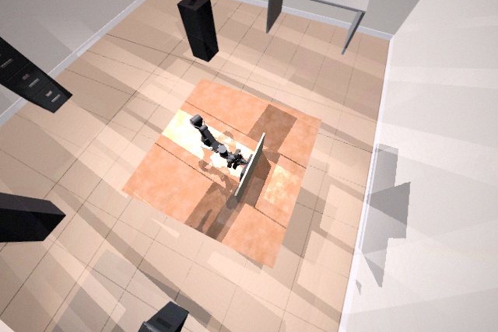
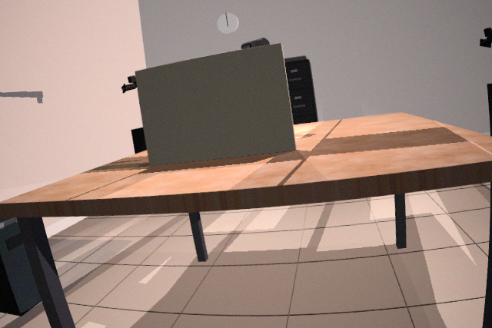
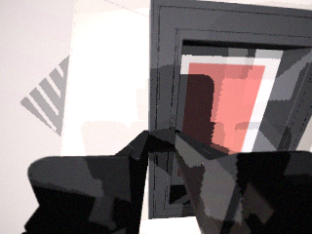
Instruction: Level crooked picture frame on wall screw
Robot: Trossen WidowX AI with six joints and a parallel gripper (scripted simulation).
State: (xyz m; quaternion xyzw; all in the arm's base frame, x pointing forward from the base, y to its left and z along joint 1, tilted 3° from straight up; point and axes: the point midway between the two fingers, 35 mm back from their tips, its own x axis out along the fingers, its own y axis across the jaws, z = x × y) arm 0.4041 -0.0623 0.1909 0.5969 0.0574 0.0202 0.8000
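My gripper tip is 10 mm short of the picture frame, 10 mm to the left of it and 50 mm above it. Round my gripper tip: wall panel (20 mm ahead, 70 mm below).
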